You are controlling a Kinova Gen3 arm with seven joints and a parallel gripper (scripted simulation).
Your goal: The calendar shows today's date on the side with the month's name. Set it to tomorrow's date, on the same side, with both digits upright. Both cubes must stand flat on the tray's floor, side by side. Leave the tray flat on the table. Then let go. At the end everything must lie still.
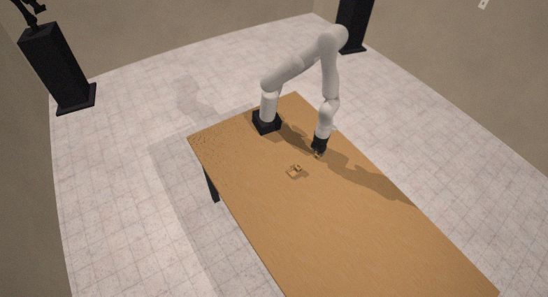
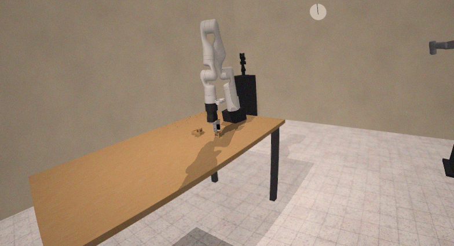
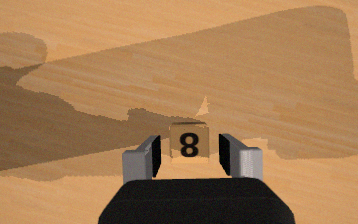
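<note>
My hand is 4 cm above the wooden date cube. Also, from my hand: wooden tray 16 cm to the right, 5 cm below, 4 cm ahead.
</note>
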